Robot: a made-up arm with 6 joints.
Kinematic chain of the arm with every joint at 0, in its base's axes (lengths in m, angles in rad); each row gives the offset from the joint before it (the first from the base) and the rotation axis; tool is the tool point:
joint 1: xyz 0 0 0.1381 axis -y
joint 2: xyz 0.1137 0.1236 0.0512 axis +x
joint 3: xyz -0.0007 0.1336 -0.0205 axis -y
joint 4: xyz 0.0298 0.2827 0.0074 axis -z
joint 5: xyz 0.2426 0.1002 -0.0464 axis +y
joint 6: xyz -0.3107 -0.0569 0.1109 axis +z
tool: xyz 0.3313 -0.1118 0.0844
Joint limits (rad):
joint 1: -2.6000..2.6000
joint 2: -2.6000..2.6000
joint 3: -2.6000..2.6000
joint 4: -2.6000..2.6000
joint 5: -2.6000..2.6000
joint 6: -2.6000..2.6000
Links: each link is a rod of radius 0.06 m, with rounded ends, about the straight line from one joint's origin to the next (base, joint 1, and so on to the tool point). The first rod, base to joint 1, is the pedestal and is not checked.
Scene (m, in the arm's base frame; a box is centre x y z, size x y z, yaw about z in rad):
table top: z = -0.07
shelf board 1: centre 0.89 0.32 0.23 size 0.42 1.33 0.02 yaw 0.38
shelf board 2: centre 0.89 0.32 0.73 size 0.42 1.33 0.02 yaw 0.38
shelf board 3: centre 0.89 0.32 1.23 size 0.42 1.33 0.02 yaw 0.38
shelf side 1: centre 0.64 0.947 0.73 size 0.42 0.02 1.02 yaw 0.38
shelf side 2: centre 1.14 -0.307 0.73 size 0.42 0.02 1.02 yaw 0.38
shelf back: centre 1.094 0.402 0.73 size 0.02 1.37 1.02 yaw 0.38
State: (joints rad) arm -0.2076 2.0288 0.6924 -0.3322 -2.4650 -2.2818
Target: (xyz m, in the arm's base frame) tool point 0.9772 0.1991 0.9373
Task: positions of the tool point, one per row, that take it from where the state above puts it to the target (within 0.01 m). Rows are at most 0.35 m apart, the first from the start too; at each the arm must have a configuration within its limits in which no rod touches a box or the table.
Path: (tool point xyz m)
1: 0.9450 -0.1083 0.4331
2: 0.8142 -0.1623 0.4339
3: 0.6701 -0.1947 0.4363
4: 0.6872 -0.0973 0.6828
5: 0.5806 0.0408 0.9373
6: 0.7213 0.0753 0.9620
7: 0.8555 0.1286 0.9626
8: 0.9772 0.1991 0.9373

